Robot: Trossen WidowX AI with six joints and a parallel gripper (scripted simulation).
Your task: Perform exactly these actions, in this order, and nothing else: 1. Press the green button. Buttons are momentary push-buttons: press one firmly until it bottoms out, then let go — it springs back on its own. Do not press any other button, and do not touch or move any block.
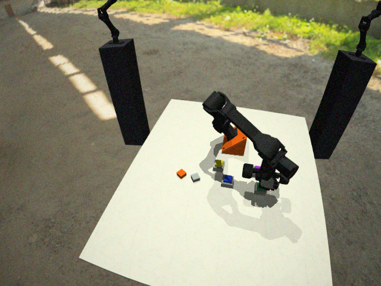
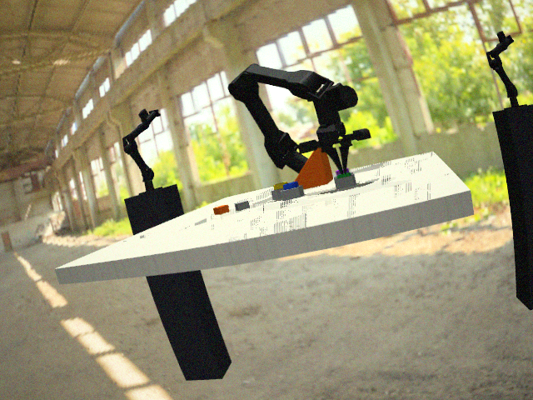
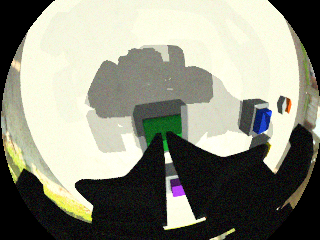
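My gripper tip is now 10 mm above the green button. Round my gripper tip: blue button 140 mm to the right, 30 mm behind; then purple button 90 mm behind; then yellow button 180 mm to the right, 120 mm behind.
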